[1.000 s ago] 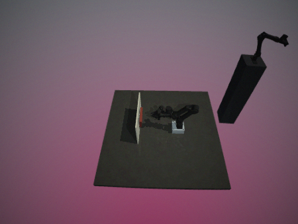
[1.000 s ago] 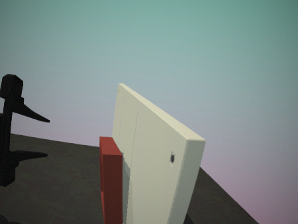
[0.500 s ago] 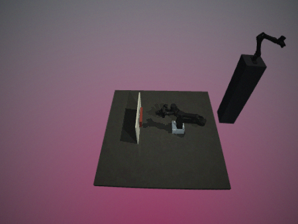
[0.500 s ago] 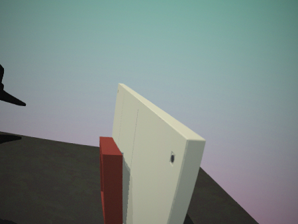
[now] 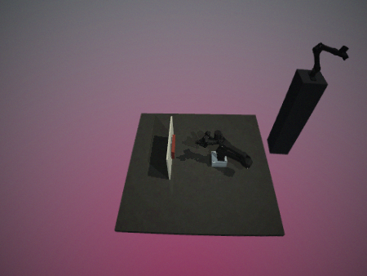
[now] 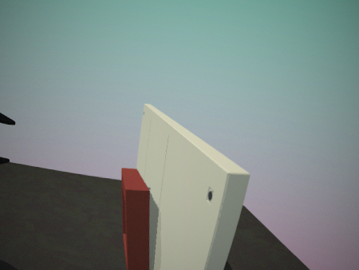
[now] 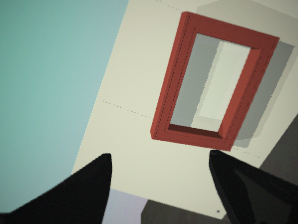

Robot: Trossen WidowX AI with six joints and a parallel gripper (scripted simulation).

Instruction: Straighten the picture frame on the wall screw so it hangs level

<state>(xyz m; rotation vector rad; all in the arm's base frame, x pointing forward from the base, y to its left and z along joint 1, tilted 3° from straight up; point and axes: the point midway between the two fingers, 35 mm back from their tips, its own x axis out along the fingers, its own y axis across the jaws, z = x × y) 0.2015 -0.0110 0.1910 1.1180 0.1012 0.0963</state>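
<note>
The picture frame is 20 cm ahead of my gripper tip and 9 cm below it. From my gripper tip the other things lie so: cream wall panel: 21 cm ahead, 10 cm below.
</note>
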